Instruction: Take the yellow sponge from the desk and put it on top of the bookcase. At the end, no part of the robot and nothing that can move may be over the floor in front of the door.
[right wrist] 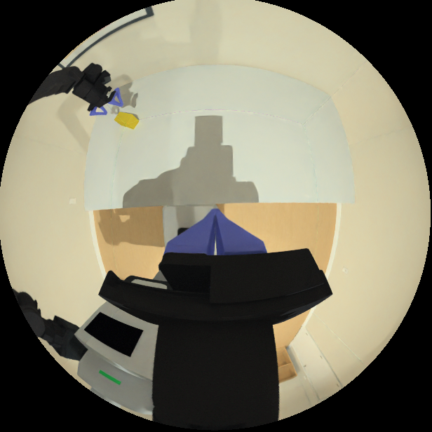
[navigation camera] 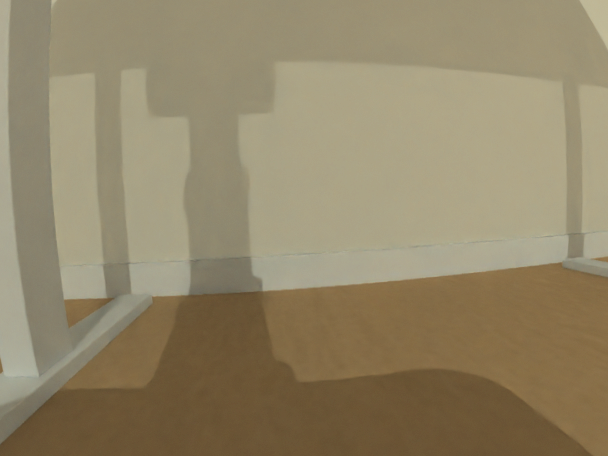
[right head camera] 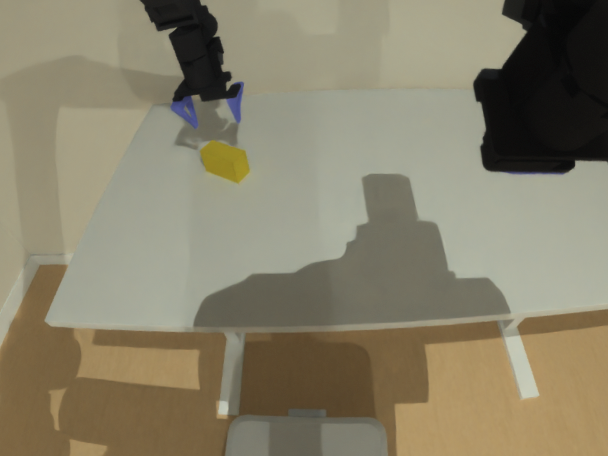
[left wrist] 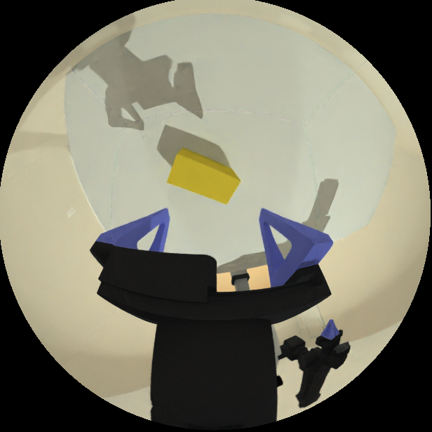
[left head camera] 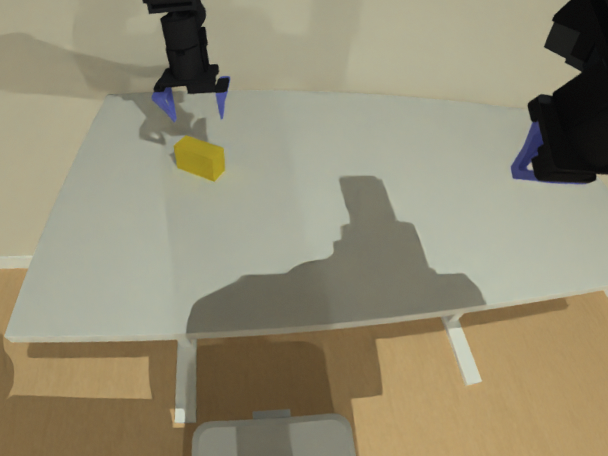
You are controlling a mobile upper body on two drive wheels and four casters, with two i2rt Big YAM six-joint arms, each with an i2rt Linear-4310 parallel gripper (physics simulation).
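Places are measured from the left arm's base along level axes (x ahead, y right, z down), in centimetres.
Pixels of known places: left gripper, fingertip midpoint: [right head camera: 217, 124] [left head camera: 198, 119]; right gripper, fingertip midpoint: [right head camera: 493, 164] [left head camera: 513, 172].
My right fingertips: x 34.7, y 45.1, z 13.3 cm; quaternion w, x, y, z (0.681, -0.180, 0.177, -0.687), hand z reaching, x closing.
Ahead of a thing's pixels: the offset from my right fingertips to its top centre. "*": to the spot under its first point. Level surfaces: height alone.
The yellow sponge {dx +37.8, dy -38.9, dz +26.5 cm} [left head camera: 199, 158] [right head camera: 224, 161] [left wrist: 204, 177] [right wrist: 127, 120] lies on the desk {dz +32.7 cm} [left head camera: 280, 210] [right head camera: 290, 210] [left wrist: 240, 60] [right wrist: 280, 160], near its back left part in the head camera views. My left gripper [left head camera: 198, 119] [right head camera: 218, 124] [left wrist: 214, 213] [right wrist: 113, 109] is open and empty, above the desk's back edge and behind the sponge, apart from it. In the left wrist view the sponge lies beyond the gap between the fingertips. My right gripper [right wrist: 215, 213] is shut and empty, high at the right of the head camera views, far from the sponge. The bookcase and the door cannot be made out.
The wall [left head camera: 310, 45] [right head camera: 320, 45] [navigation camera: 375, 160] stands behind the desk. A desk leg {* dx +35.4, dy -54.1, dz +103.2 cm} [navigation camera: 30, 200] with its foot stands at the left of the navigation view. The robot's grey base [left head camera: 272, 437] [right head camera: 306, 437] is at the desk's front. A framed board [right wrist: 107, 35] shows at top left in the right wrist view.
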